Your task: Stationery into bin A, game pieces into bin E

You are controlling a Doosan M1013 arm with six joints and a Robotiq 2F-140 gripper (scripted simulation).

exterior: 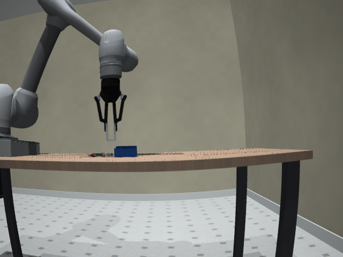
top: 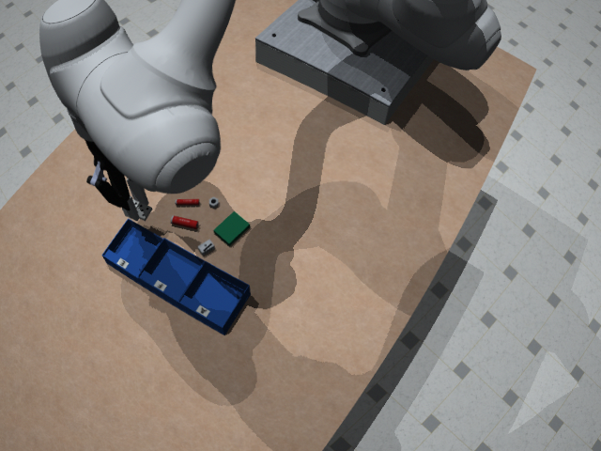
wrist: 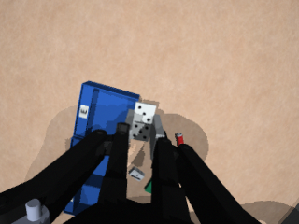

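Right now my hand is 120 mm to the right of the green flat block, 100 mm past it and 90 mm above it. Round my hand: blue three-compartment bin 120 mm to the left, 80 mm below, 30 mm ahead; then red thing 90 mm below, 90 mm behind, 30 mm to the left; then white domino 30 mm below.
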